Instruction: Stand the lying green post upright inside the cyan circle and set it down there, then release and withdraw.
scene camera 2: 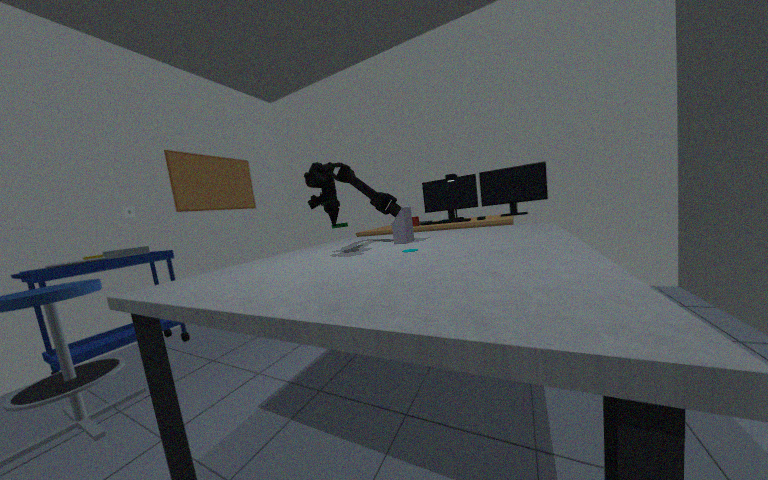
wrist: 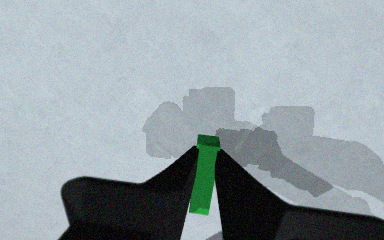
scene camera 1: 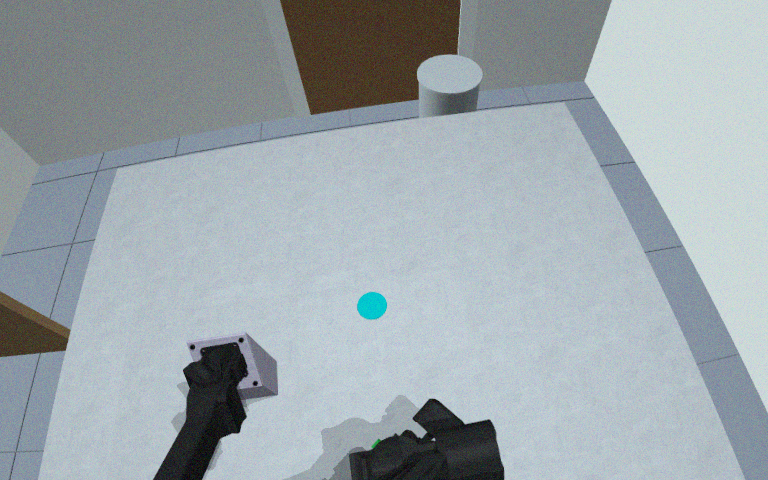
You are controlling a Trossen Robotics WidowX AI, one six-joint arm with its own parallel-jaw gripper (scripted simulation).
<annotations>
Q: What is the gripper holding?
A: A green post.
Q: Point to a green post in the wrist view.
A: At 201,196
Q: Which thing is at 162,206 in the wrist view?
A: The gripper.
</annotations>
